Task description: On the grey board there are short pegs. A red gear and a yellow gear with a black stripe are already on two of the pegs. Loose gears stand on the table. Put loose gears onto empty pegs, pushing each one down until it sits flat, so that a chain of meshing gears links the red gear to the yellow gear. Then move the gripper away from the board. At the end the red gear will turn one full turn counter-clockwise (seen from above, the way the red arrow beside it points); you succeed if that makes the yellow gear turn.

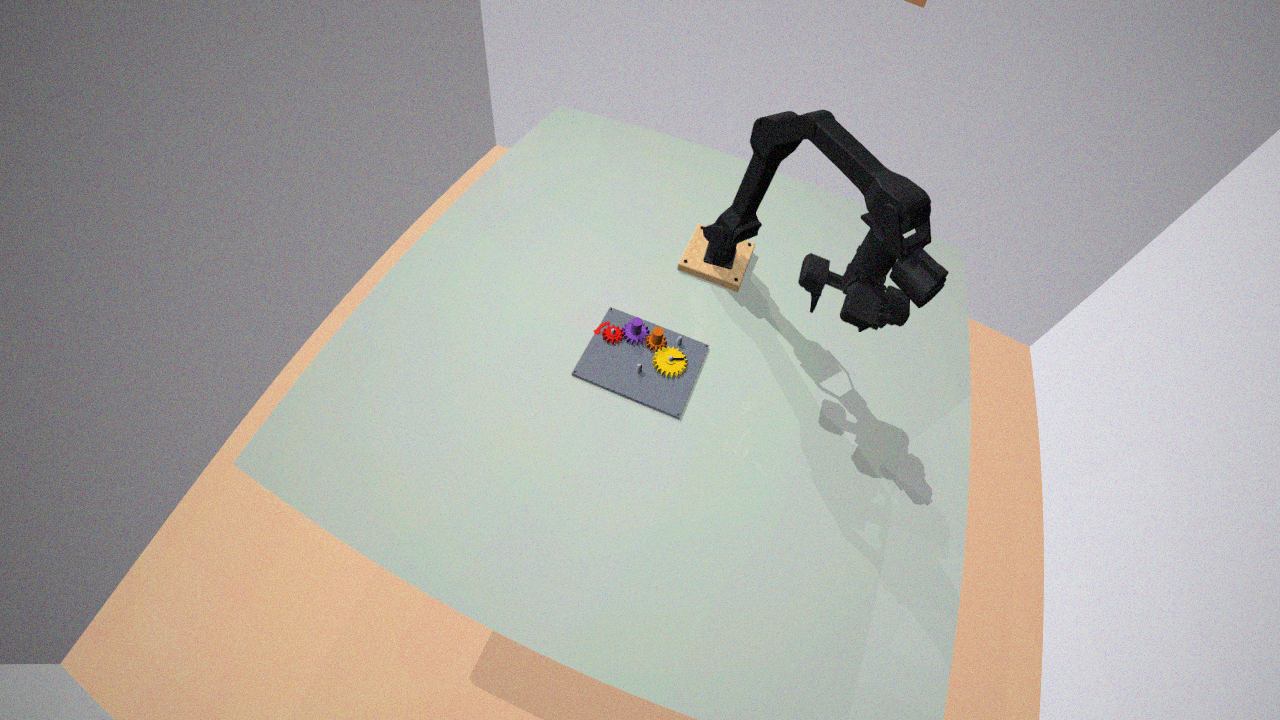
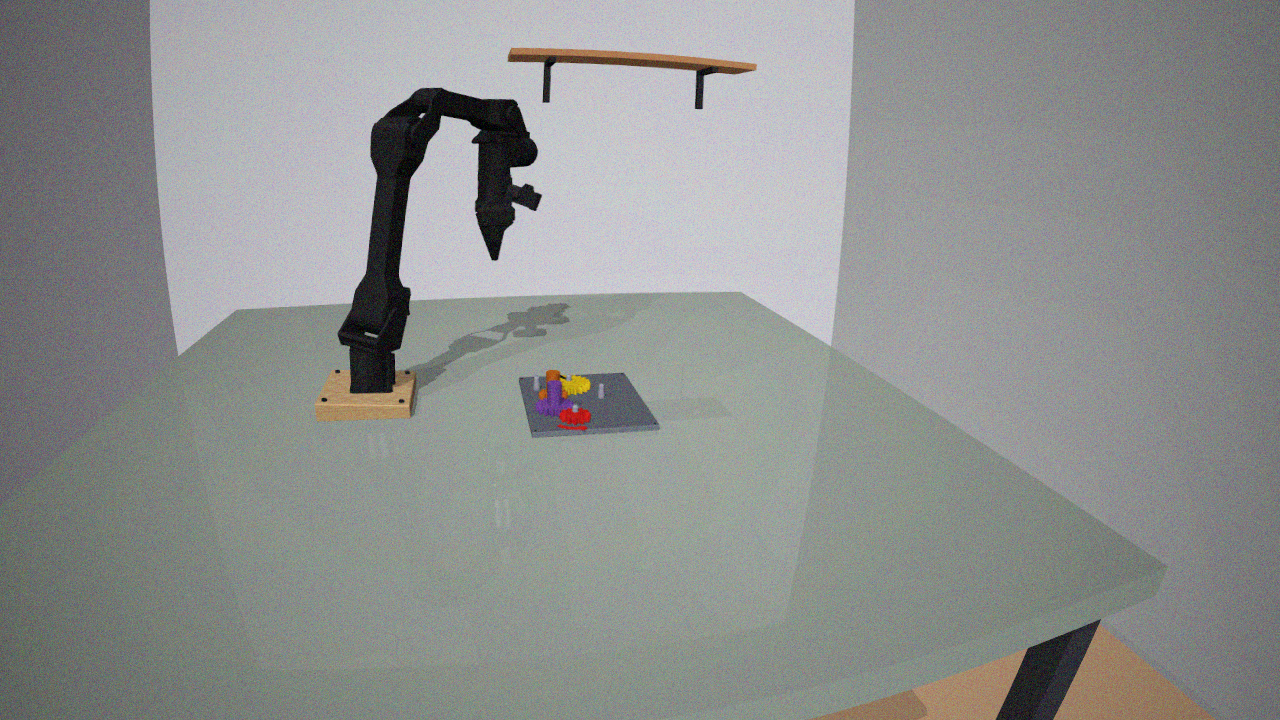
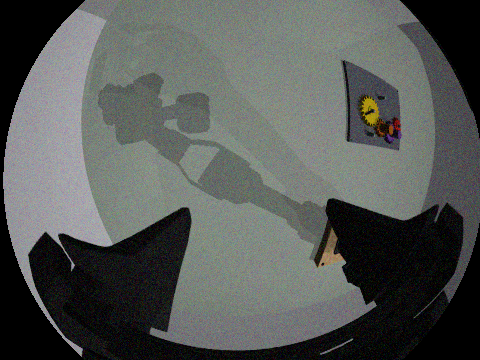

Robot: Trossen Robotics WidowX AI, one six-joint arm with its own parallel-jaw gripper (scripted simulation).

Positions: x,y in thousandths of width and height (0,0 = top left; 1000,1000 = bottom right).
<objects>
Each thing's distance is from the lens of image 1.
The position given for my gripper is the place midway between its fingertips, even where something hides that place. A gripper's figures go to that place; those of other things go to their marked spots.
my gripper (image 1: 653,445): 87 cm
yellow gear (image 1: 517,502): 90 cm
</objects>
